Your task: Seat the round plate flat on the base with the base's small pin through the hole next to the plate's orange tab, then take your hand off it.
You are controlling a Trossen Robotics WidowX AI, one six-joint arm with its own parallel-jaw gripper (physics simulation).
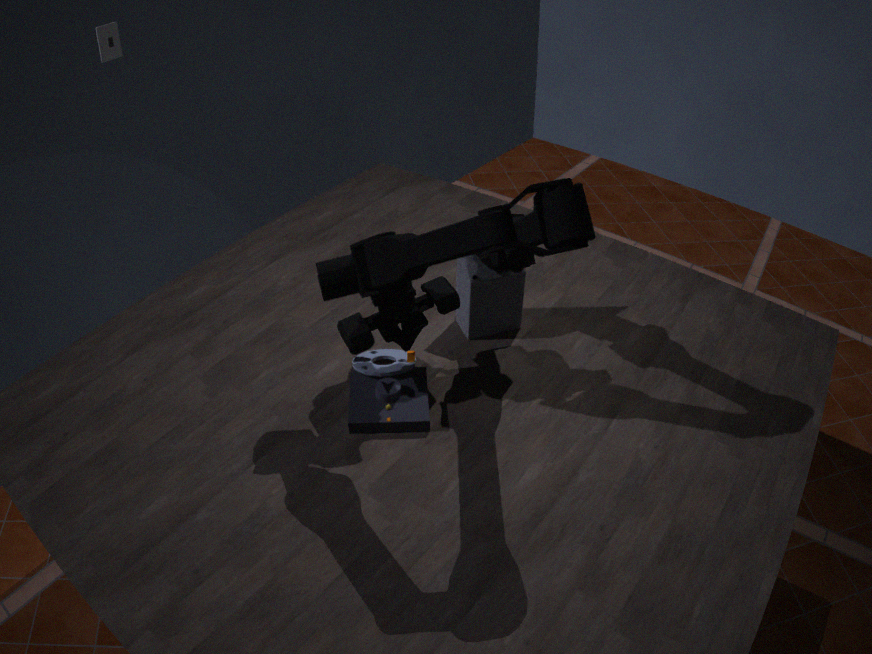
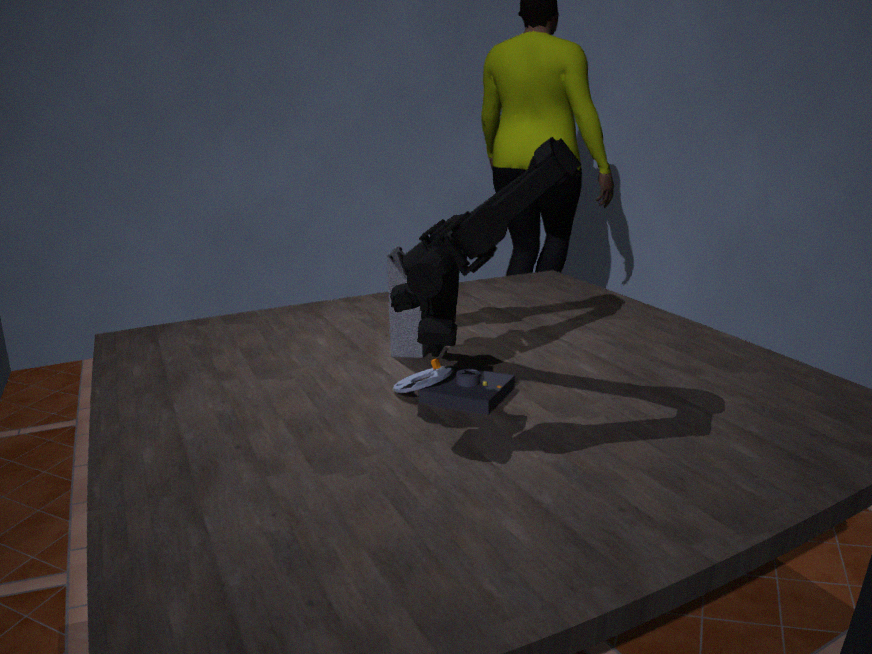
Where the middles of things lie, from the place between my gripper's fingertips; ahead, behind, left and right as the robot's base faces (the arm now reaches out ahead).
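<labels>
Round pale plate (image 1: pixel 363 363): 2 cm ahead of my hand, 3 cm to the right of it, 3 cm below it. Dark square base (image 1: pixel 410 413), from my hand: 3 cm to the left, 7 cm ahead, 4 cm below.
</labels>
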